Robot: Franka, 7 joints.
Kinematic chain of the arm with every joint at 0, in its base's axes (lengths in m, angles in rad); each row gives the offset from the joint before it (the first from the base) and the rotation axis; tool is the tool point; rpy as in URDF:
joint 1: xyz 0 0 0.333 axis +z
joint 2: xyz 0 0 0 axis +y
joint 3: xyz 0 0 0.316 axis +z
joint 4: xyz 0.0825 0 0 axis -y
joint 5: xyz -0.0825 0 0.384 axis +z
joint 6: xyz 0 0 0 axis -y
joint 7: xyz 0.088 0 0 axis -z
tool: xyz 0 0 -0.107 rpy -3.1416 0 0
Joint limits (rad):
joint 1: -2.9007..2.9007
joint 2: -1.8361..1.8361
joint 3: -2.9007..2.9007
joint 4: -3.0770..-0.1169
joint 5: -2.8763..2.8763
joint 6: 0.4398..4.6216
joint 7: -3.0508..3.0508
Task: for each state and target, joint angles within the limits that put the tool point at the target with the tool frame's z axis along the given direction. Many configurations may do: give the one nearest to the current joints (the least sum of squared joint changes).
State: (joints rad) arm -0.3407 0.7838 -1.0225 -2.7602 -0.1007 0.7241 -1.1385
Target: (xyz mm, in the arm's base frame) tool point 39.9 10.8 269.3 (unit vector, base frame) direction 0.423 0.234 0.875
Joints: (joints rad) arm -0.0754 0.8703 -0.3178 -3.0770 0.2920 0.4466 -1.1385
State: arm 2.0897 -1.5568 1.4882 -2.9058 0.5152 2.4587 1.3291
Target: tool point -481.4 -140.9 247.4 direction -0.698 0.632 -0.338
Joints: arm 1.7847 -1.3712 1.8362 -2.4809 0.5593 3.0861 1.3291
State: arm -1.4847 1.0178 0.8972 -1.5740 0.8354 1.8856 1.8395
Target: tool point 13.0 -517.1 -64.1 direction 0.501 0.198 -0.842
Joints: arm -1.6892 1.0372 0.1359 -1.8900 0.7585 2.5399 1.8395
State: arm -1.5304 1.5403 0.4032 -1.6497 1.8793 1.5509 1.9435
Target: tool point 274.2 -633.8 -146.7 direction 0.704 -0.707 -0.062
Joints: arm -1.4189 1.7362 0.4095 -0.8319 2.2729 2.3010 1.9435
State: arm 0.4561 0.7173 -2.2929 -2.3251 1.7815 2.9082 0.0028
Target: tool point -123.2 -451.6 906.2 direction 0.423 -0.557 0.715
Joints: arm 0.5043 0.3253 -2.5956 -1.5756 2.5085 2.0591 0.0028
